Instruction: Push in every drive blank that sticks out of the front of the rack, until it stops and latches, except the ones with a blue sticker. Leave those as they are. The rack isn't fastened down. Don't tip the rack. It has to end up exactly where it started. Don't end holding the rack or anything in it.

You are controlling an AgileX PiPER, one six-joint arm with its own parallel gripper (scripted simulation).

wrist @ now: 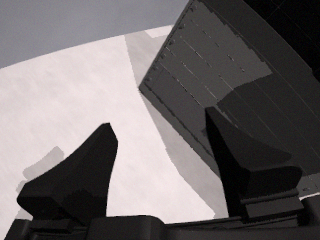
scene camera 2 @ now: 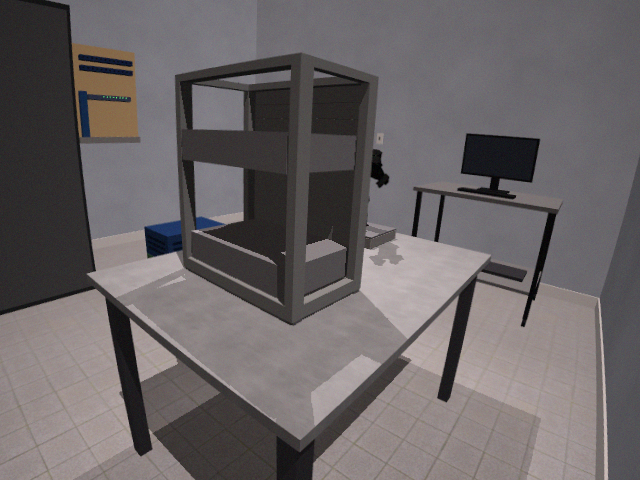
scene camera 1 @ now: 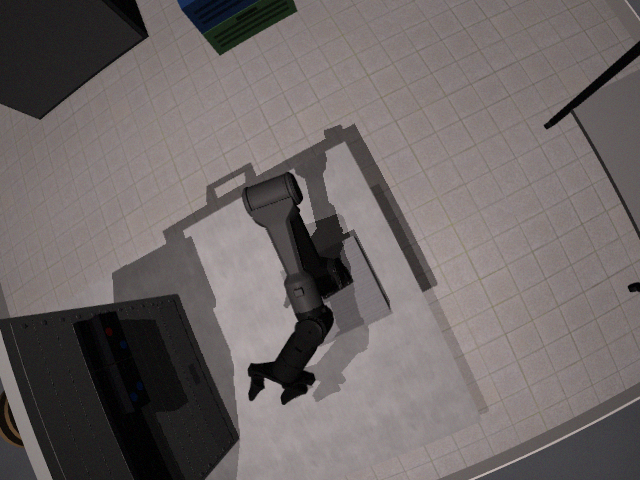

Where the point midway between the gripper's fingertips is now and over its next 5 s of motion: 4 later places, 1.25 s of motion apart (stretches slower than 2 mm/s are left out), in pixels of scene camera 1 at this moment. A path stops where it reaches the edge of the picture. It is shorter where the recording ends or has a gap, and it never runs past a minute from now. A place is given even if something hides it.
My gripper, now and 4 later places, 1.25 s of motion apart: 266, 399; 245, 362; 220, 342; 212, 340; 194, 329
